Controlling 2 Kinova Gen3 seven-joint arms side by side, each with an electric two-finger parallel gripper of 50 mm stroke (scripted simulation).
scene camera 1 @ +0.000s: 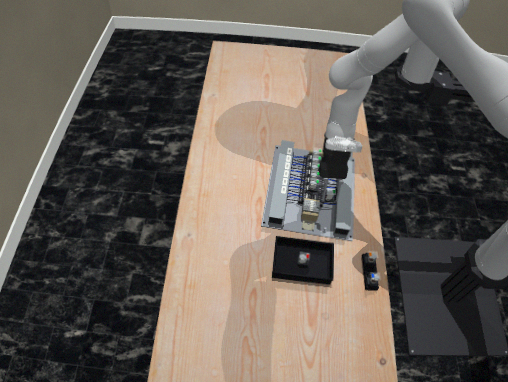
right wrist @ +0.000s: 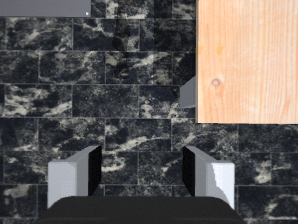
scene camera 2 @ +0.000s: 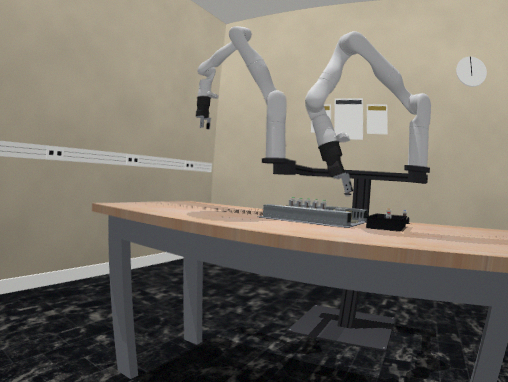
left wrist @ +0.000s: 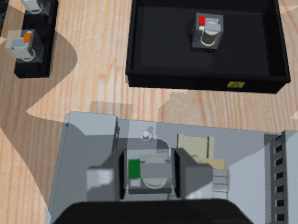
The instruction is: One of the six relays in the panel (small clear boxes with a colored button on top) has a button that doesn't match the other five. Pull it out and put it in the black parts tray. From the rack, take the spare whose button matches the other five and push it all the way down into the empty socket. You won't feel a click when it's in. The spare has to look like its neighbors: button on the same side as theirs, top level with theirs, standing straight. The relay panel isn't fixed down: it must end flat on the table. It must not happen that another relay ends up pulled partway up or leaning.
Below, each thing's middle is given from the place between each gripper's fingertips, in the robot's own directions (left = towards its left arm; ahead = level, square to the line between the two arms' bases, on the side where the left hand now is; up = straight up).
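Left gripper (scene camera 1: 329,198): 10 cm above relay panel (scene camera 1: 299,208), 10 cm to the left of it, 2 cm short of it. Black parts tray (scene camera 1: 320,269), from my left hand: 10 cm below, 15 cm to the left, 8 cm ahead.
Relay panel, from my right hand: 39 cm below, 73 cm to the left, 40 cm ahead. Black parts tray, from my right hand: 39 cm below, 98 cm to the left, 46 cm ahead. By its middle, black parts tray nearer to my left gripper than to my right hand.
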